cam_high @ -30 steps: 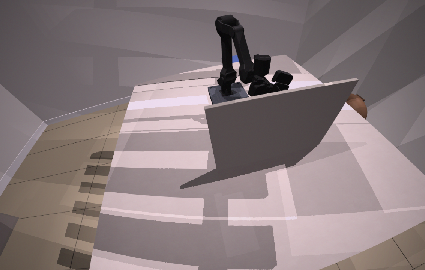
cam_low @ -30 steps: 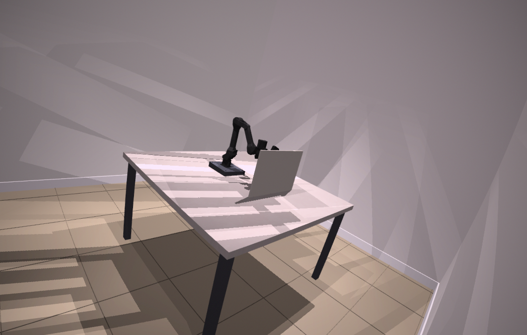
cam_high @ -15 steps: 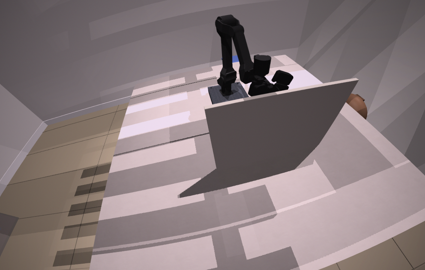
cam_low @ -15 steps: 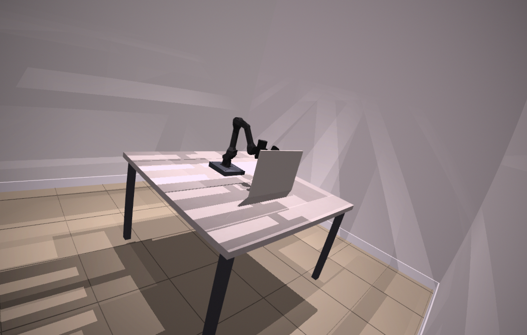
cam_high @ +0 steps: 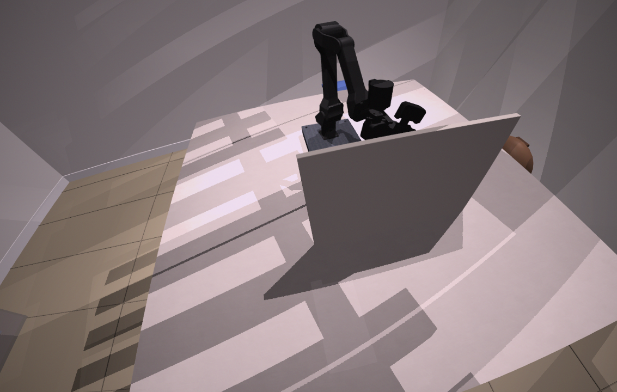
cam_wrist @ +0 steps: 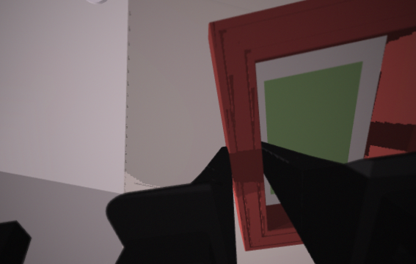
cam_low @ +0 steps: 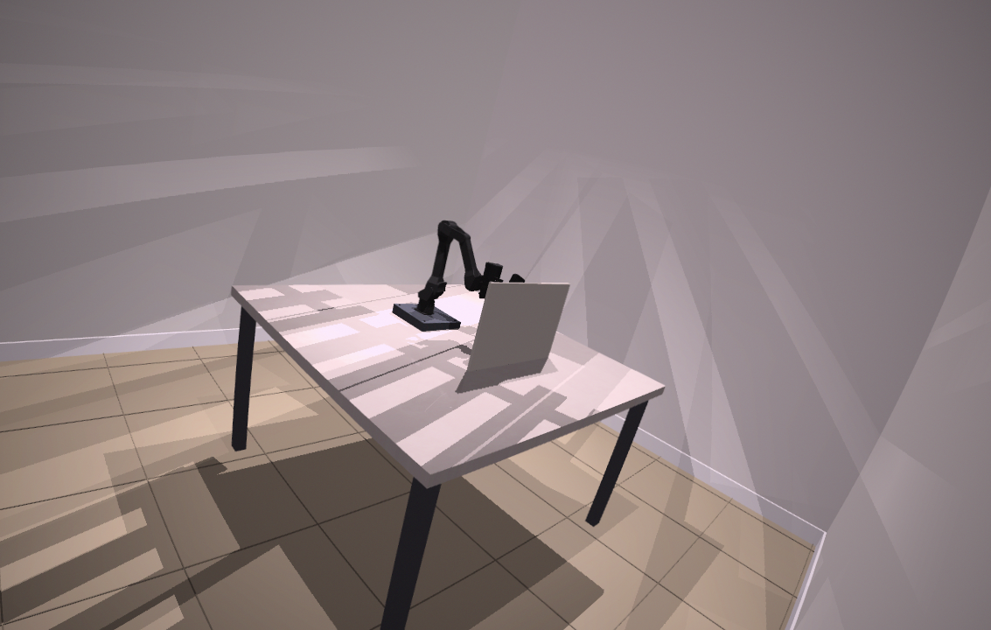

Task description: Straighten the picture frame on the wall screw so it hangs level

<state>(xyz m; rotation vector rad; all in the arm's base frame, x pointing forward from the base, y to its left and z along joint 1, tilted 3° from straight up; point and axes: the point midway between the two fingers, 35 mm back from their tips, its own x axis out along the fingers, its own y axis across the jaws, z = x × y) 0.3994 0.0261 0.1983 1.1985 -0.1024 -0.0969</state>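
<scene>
The picture frame lies 2 cm to the right of my gripper tip and 5 cm below it. From my gripper tip the other things lie so: wall panel 1 cm ahead, 1 cm to the right, 6 cm below.
</scene>
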